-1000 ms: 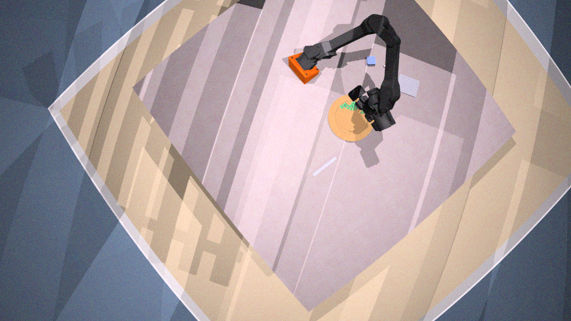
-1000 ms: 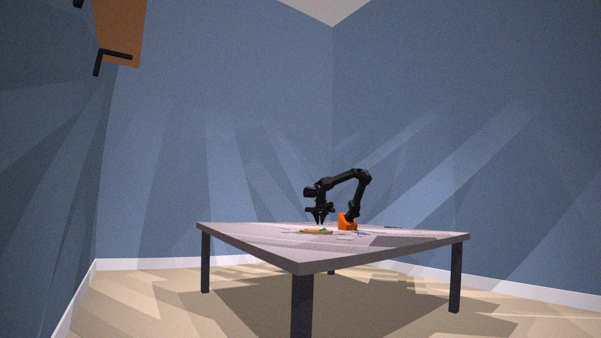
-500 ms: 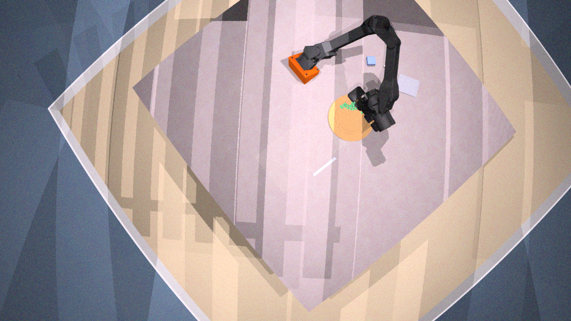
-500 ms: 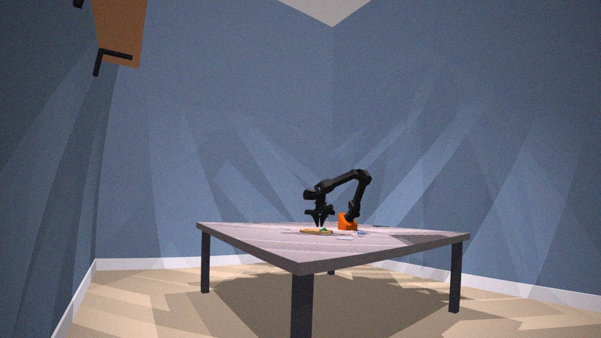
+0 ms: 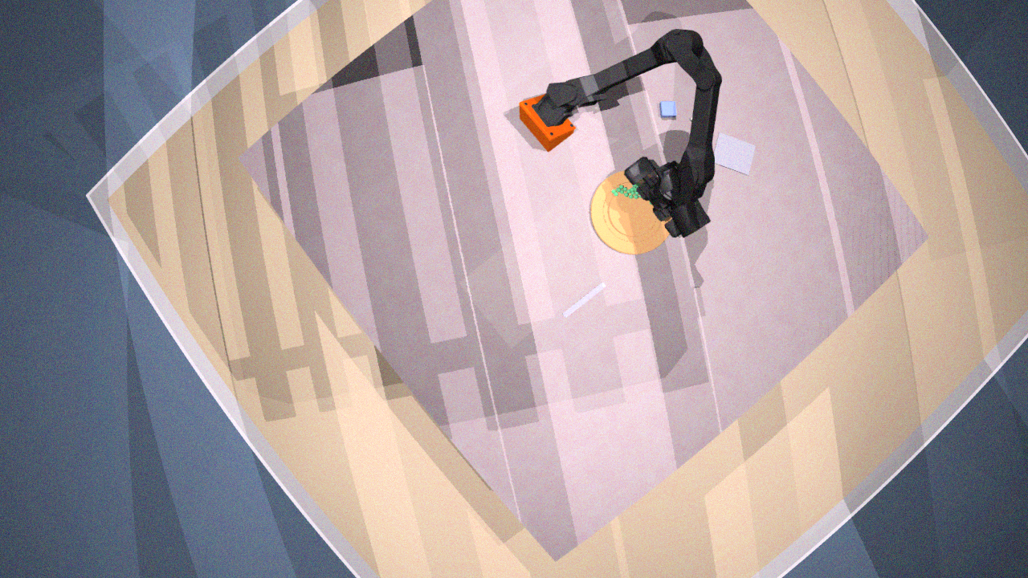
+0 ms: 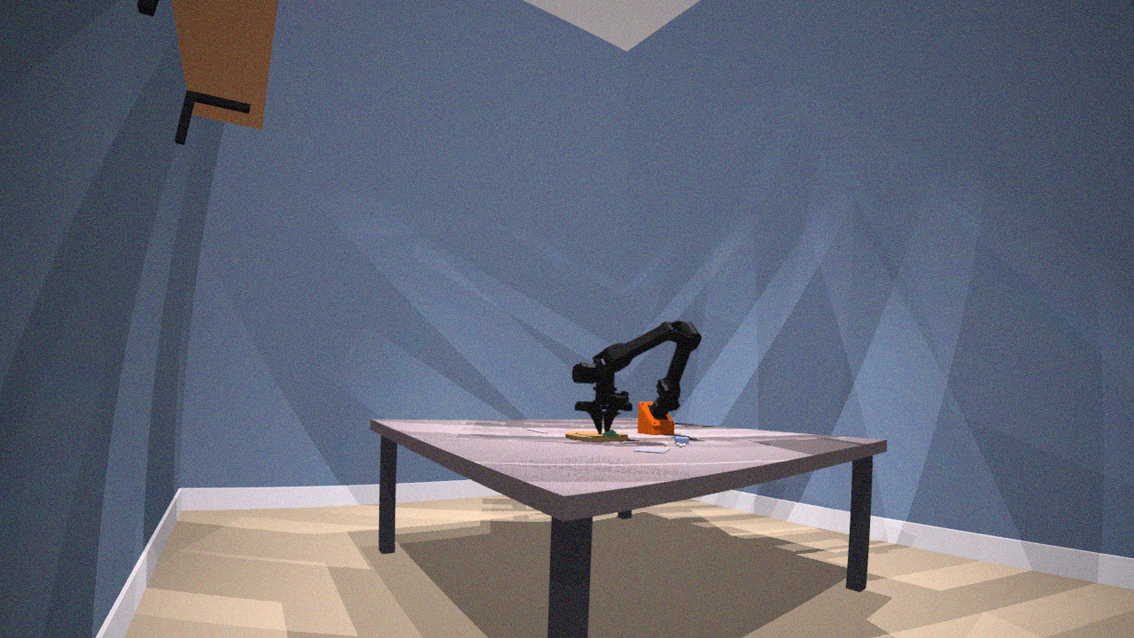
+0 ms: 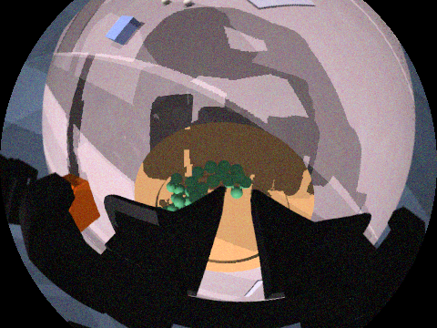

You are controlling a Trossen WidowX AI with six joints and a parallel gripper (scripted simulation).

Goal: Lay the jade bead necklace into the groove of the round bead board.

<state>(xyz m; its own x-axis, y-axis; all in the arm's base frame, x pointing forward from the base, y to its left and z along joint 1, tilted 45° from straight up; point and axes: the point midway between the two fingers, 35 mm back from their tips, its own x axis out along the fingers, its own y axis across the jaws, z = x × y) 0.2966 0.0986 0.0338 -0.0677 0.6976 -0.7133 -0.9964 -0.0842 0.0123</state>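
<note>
My gripper tip is 10 mm past the round tan bead board, 50 mm to the left of it and 10 mm above it. The rest, counted from my gripper tip: white strip (100 mm ahead, 260 mm to the right, 20 mm below); then pale square sheet (10 mm ahead, 260 mm to the left, 20 mm below); then blue cube (170 mm behind, 180 mm to the left, 10 mm below).
</note>
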